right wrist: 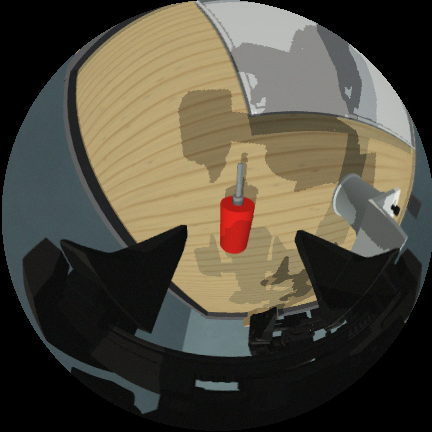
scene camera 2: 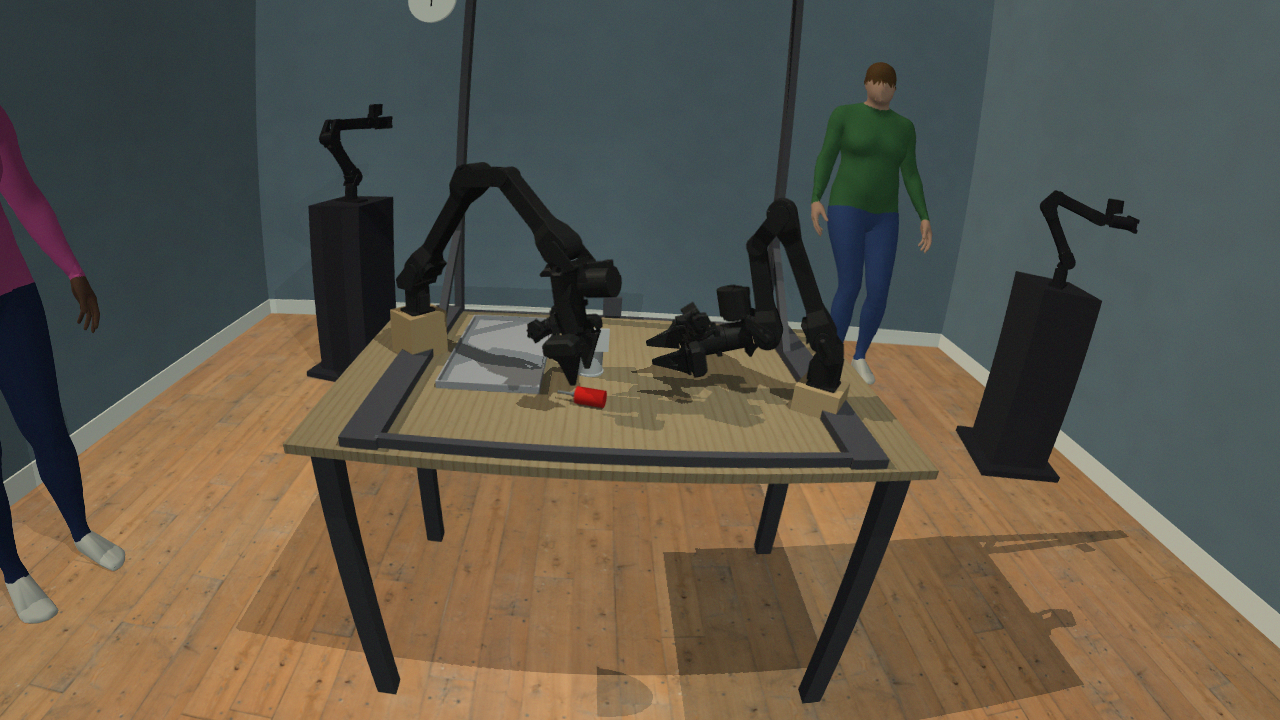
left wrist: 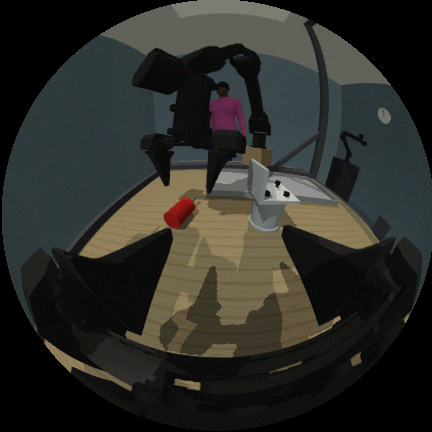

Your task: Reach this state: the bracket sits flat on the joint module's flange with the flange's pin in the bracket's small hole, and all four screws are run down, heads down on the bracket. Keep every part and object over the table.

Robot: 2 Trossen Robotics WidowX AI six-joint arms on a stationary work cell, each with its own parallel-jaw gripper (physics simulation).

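Frame: origin at the left arm's base, x up, y right, z ahead, level; centimetres.
Seen in the pictures: left gripper, between the fingertips: (right wrist: pixel 305 303) (scene camera 2: pixel 649 352) (left wrist: pixel 227 232); right gripper, between the fingertips: (right wrist: pixel 243 233) (scene camera 2: pixel 580 376) (left wrist: pixel 185 188); left arm's base, origin of its link: (scene camera 2: pixel 823 384); right arm's base, origin of its link: (scene camera 2: pixel 417 310) (left wrist: pixel 258 147).
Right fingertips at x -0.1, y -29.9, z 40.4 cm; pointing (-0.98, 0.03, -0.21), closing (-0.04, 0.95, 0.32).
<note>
Pixels of each thing's middle, then the offset from my right fingertips to it.
- red-handled screwdriver, middle of its body: (right wrist: pixel 236 210) (scene camera 2: pixel 580 395) (left wrist: pixel 184 206) dx -3.8, dy -0.3, dz -0.5 cm
- joint module, middle of its body: (right wrist: pixel 362 206) (left wrist: pixel 267 207) (scene camera 2: pixel 589 357) dx -2.3, dy +13.3, dz +7.3 cm
- L-shaped bracket, middle of its body: (right wrist: pixel 388 233) (left wrist: pixel 273 181) (scene camera 2: pixel 590 336) dx +2.7, dy +13.3, dz +7.3 cm
- screw, middle of its body: (left wrist: pixel 285 196) dx +0.8, dy +15.8, dz +7.1 cm
- grey tray, middle of its body: (scene camera 2: pixel 501 348) (left wrist: pixel 272 181) dx -4.7, dy +8.4, dz +29.2 cm
A red-handled screwdriver (scene camera 2: pixel 589 396) (left wrist: pixel 179 213) (right wrist: pixel 236 227) lies on its side on the table. The joint module (scene camera 2: pixel 591 368) (left wrist: pixel 266 216) (right wrist: pixel 350 192) stands upright as a pale cylinder. The L-shaped bracket (left wrist: pixel 258 180) (right wrist: pixel 382 225) is on top of it, one plate flat and one upright. Three dark screw heads show there; one screw (left wrist: pixel 286 193) is near the plate's edge. The pin and any fourth screw cannot be made out. My right gripper (scene camera 2: pixel 581 372) (left wrist: pixel 185 188) (right wrist: pixel 243 233) is open and empty above the screwdriver. My left gripper (scene camera 2: pixel 651 351) (left wrist: pixel 227 232) is open and empty, right of the module.
A grey tray (scene camera 2: pixel 487 387) (left wrist: pixel 320 200) (right wrist: pixel 300 114) lies behind and left of the screwdriver in the scene view. A dark frame bar (scene camera 2: pixel 617 454) runs along the table's front edge. Dark posts rise at the back. One person stands behind the table, another at the far left.
</note>
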